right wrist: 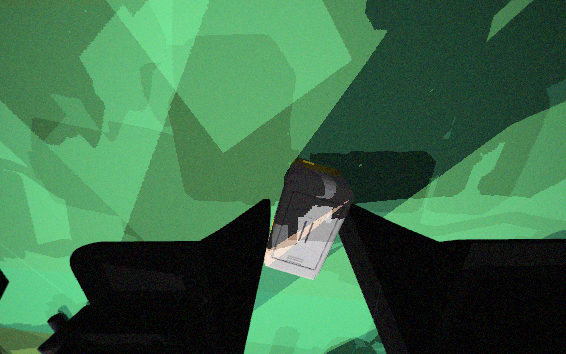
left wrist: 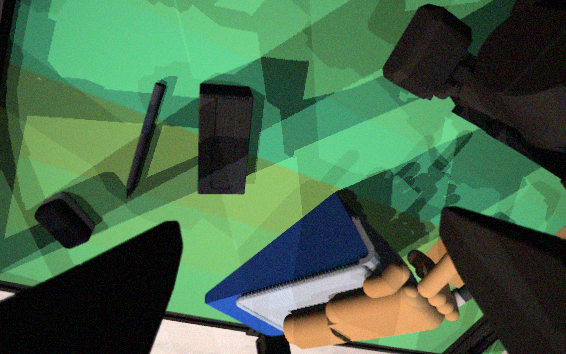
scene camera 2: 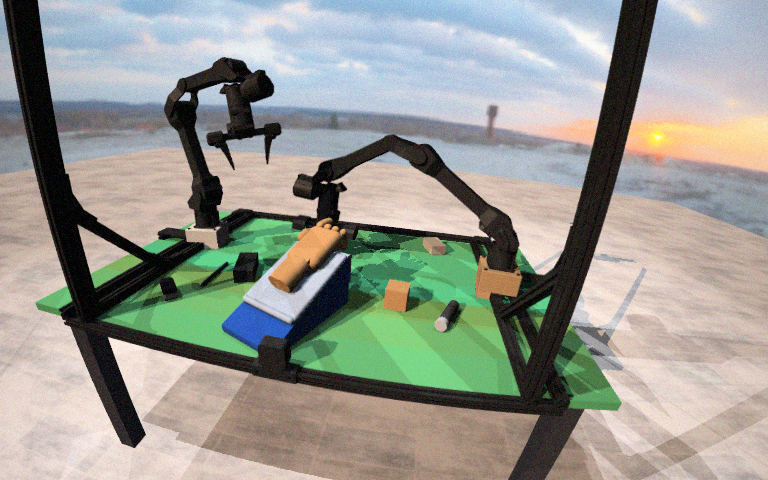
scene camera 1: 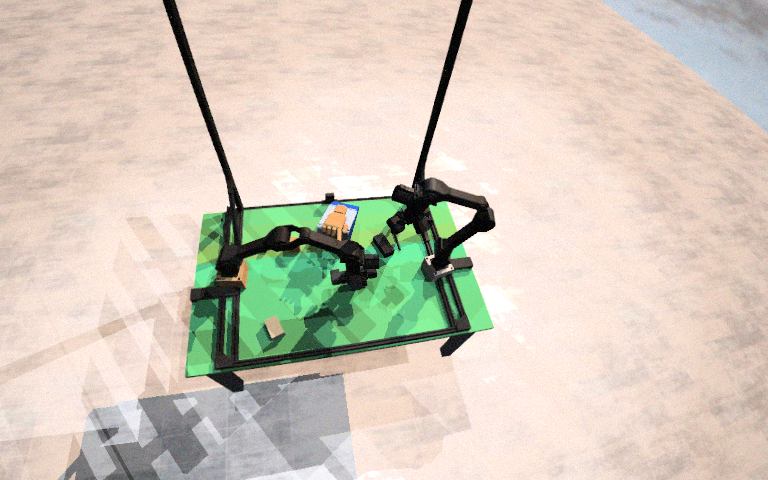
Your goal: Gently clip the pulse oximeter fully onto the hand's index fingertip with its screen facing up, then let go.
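Where they show: left gripper, between the fingertips: (left wrist: 311,227) (scene camera 2: 251,166); right gripper, between the fingertips: (right wrist: 302,205); left arm's base, origin of its link: (scene camera 2: 207,225) (scene camera 1: 439,263); right arm's base, origin of its link: (scene camera 2: 500,265) (scene camera 1: 230,269).
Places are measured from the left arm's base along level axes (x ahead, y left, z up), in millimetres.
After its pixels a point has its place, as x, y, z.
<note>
The pulse oximeter (right wrist: 312,230) @(380, -63, -27), pale with a dark shaded end and a yellow edge, lies between the right gripper's fingers in the right wrist view, slightly slanted, with both fingers against its sides. My right gripper (right wrist: 302,205) @(375, -63, -52) is shut on it, low over the table; its fingertips are hidden in scene camera 2. The orange-tan hand (scene camera 1: 338,216) @(355, -329, 79) (scene camera 2: 317,246) @(383, -333, 84) (left wrist: 385,312) @(357, -285, 94) rests on a sloped support, fingers beyond the raised end. One extended finger (left wrist: 437,275) shows in the left wrist view. My left gripper (scene camera 2: 250,165) @(183, -104, 205) (left wrist: 311,227) @(183, -104, 205) is open and empty, high above the table.
The blue wedge (scene camera 2: 243,328) @(254, -461, -35) (left wrist: 300,250) @(297, -304, -11) bears the hand. A black box (scene camera 1: 383,245) @(189, -182, -24) (scene camera 2: 245,267) @(192, -230, -25) (left wrist: 225,140) @(182, -183, -24), a dark pen (scene camera 2: 214,273) @(105, -220, -52) (left wrist: 146,140) @(107, -210, -51) and a small black block (scene camera 2: 168,288) @(46, -343, -29) (left wrist: 65,220) @(37, -306, -27) lie beside it. An orange cube (scene camera 2: 397,295) @(560, -349, -19), a cylinder (scene camera 2: 446,315) @(660, -405, -33) and a beige block (scene camera 1: 274,327) @(736, 21, -29) (scene camera 2: 434,245) @(727, -19, -29) lie elsewhere.
</note>
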